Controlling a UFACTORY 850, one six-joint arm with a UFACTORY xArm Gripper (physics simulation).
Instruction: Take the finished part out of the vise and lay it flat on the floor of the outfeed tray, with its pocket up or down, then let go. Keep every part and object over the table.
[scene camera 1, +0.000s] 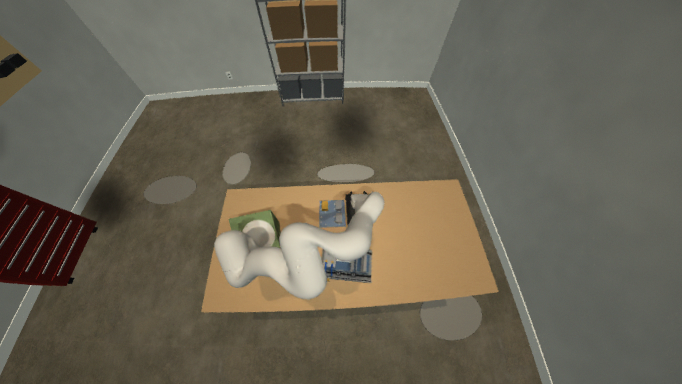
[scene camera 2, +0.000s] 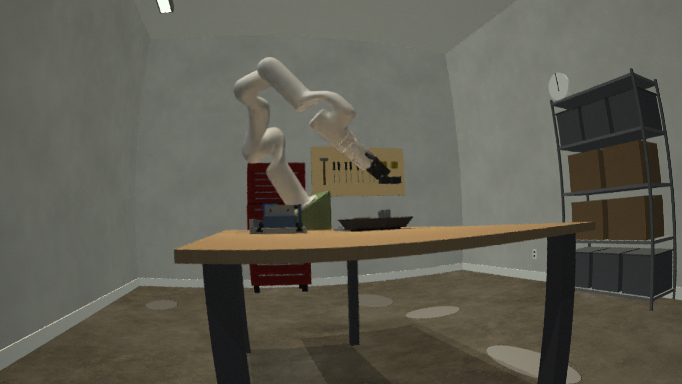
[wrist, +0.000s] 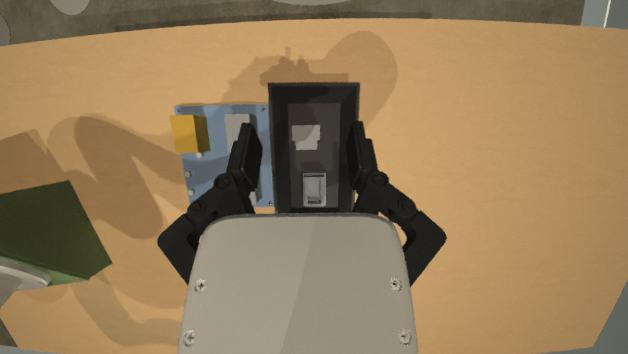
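Note:
My gripper is open and empty, high above the black outfeed tray. A light grey part is in the tray, between and well below the fingers in the wrist view. Its top sticks up above the tray rim in scene camera 2, so it seems to stand on end rather than lie flat. A second grey part lies in the tray nearer the wrist housing, with its pocket up. The blue and grey vise is partly hidden by the arm in scene camera 1.
A blue plate with a yellow block and grey blocks sits directly left of the tray. The green arm mount stands farther left on the wooden table.

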